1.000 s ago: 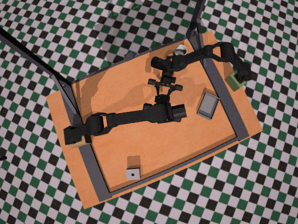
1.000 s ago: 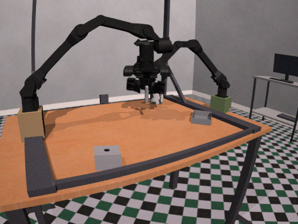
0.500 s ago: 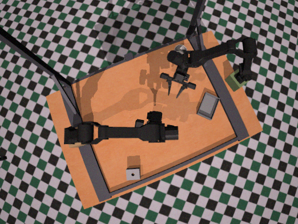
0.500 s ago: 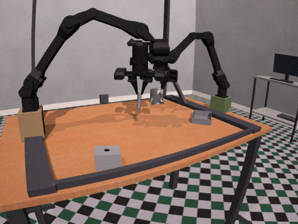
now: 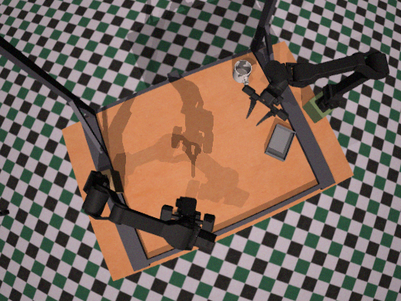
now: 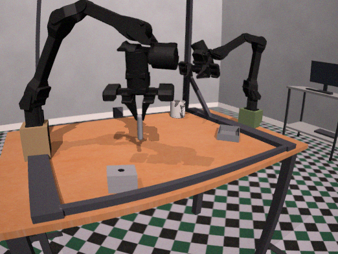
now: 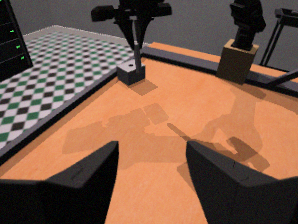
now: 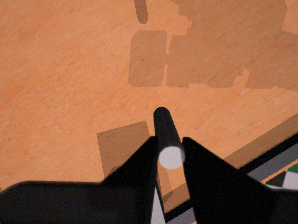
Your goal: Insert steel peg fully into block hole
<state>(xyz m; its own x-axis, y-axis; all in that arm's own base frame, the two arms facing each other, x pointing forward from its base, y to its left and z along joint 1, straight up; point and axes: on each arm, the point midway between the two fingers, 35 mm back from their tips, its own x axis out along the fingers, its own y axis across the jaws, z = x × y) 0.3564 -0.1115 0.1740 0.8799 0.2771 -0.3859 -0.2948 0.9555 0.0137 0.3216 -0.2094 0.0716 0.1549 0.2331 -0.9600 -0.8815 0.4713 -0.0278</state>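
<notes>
The grey block is 7 cm ahead of my right hand, 8 cm to the right of it and 15 cm below it. Also, from my right hand: grey tray: 14 cm behind, 48 cm to the left, 18 cm below.
</notes>
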